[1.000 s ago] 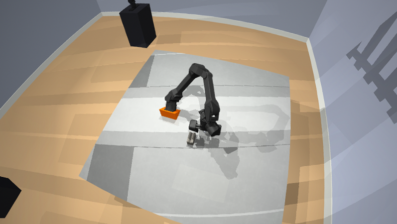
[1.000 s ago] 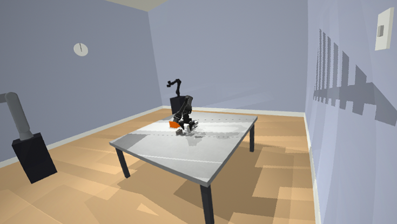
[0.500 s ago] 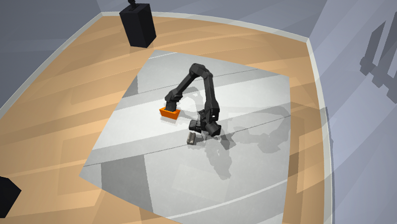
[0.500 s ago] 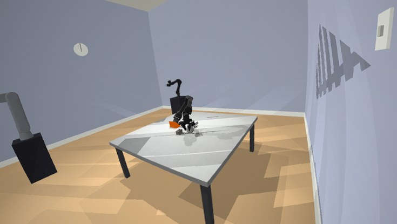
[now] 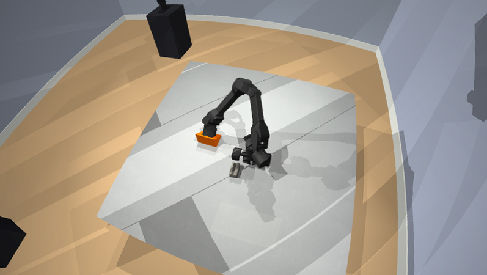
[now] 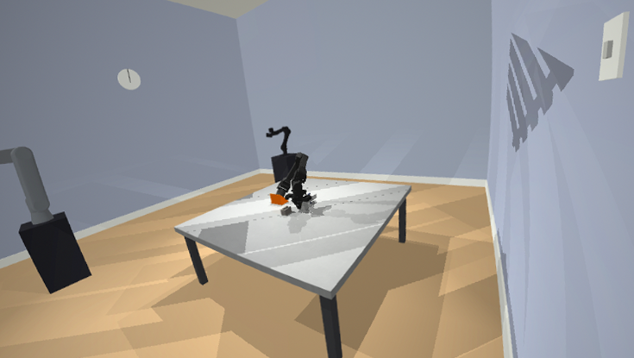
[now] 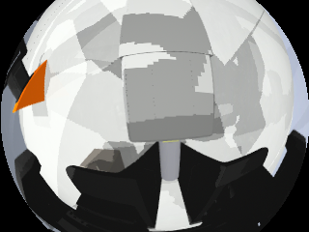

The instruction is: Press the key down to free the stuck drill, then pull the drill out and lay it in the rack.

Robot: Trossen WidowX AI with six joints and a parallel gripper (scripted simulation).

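My gripper tip is now 5 cm to the right of the yellow drill and 3 cm below it. The rest, counted from my gripper tip: rack: 7 cm behind, 6 cm to the right; then dark blue key: 1 cm behind, 14 cm to the left, 3 cm above.
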